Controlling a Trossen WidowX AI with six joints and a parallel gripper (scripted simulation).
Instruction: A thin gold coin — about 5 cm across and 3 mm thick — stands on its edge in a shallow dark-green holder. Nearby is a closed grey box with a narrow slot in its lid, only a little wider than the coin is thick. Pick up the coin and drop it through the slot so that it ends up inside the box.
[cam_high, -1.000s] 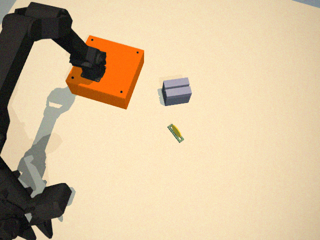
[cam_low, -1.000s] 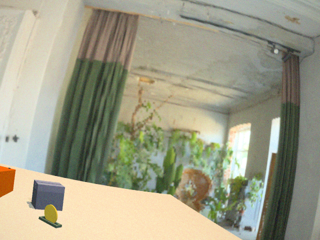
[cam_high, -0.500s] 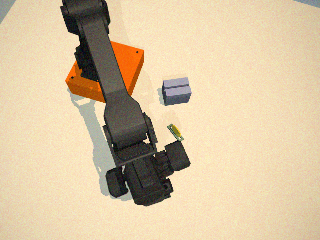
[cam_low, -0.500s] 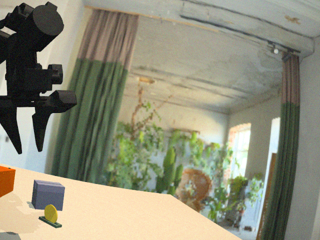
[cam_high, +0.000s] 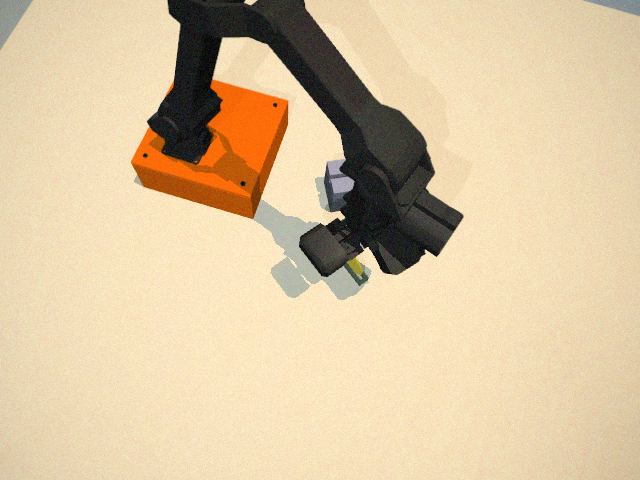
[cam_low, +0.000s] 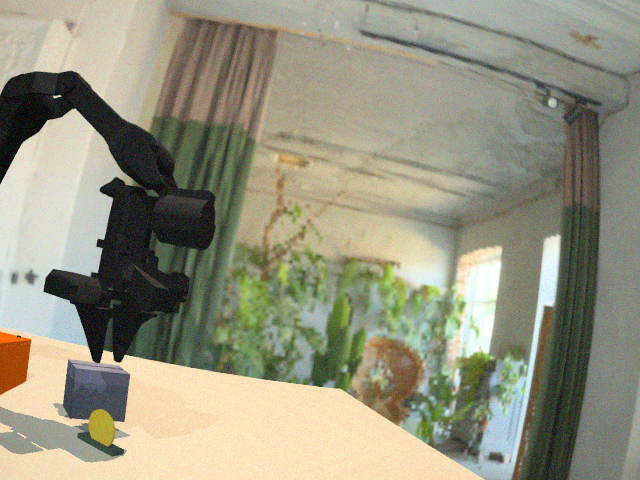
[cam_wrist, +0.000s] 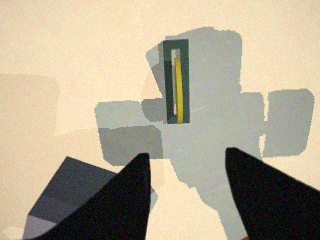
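My gripper tip is 8 cm above the coin.
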